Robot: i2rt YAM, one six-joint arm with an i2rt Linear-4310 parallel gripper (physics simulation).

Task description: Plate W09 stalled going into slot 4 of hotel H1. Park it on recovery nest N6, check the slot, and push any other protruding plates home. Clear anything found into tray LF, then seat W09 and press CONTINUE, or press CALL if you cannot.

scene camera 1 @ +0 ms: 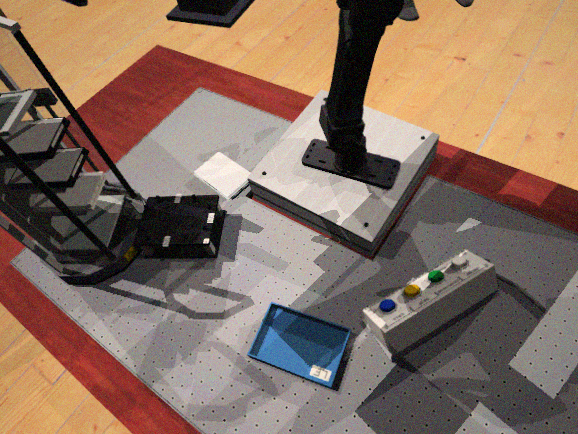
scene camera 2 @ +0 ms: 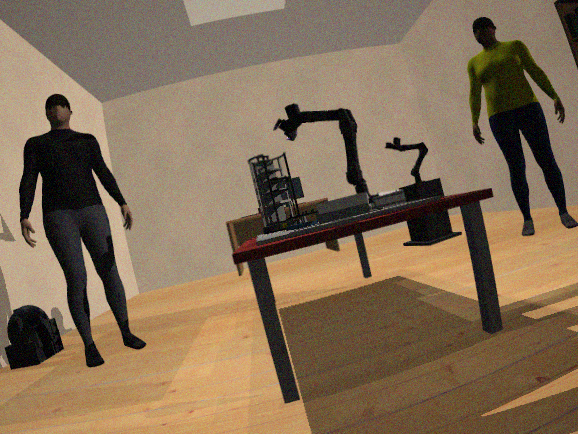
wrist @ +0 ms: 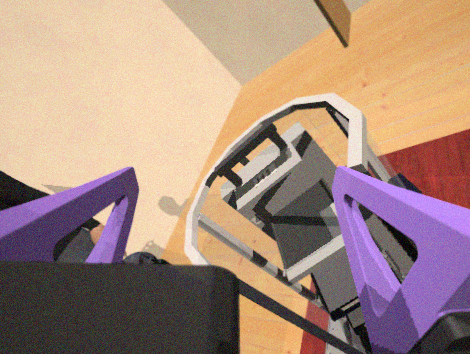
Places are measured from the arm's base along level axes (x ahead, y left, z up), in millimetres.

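Pixels of known places: gripper, between the fingertips: [scene camera 2: 280, 134] [wrist: 235, 177]; arm's base, origin of its link: [scene camera 1: 350, 164].
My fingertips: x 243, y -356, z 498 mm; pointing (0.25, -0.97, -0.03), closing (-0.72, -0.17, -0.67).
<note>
Ahead of a thing's pixels: the offset from my fingertips to its top centre.
My gripper [scene camera 2: 283, 132] [wrist: 235, 177] is open and empty, its purple fingers wide apart, raised above the hotel. The hotel [scene camera 1: 75, 107] [scene camera 2: 287, 172] [wrist: 355, 137] is a tall rack with dark posts and a pale top ring; in the wrist view I look down through the ring at stacked plates and shelves. Grey plates [scene camera 1: 54, 165] [wrist: 305, 243] sit inside; which one is W09 cannot be read. The black recovery nest @(dx +8, dy +69, dz -481 mm) [scene camera 1: 180, 225] stands against the hotel's foot with no plate on it. The blue tray LF @(dx +133, dy +402, dz -539 mm) [scene camera 1: 300, 345] is empty. The button box @(dx -13, dy +589, dz -473 mm) [scene camera 1: 440, 305] has blue, yellow, green and white buttons; their labels are unreadable.
A white flat block @(dx -163, dy +69, dz -543 mm) [scene camera 1: 222, 172] lies between the nest and the arm's pale base [scene camera 1: 310, 200]. A bluish panel [scene camera 2: 298, 187] shows at the hotel's right side. A second, smaller arm [scene camera 2: 419, 160] stands beyond the table [scene camera 2: 360, 225]. Two people stand in the room.
</note>
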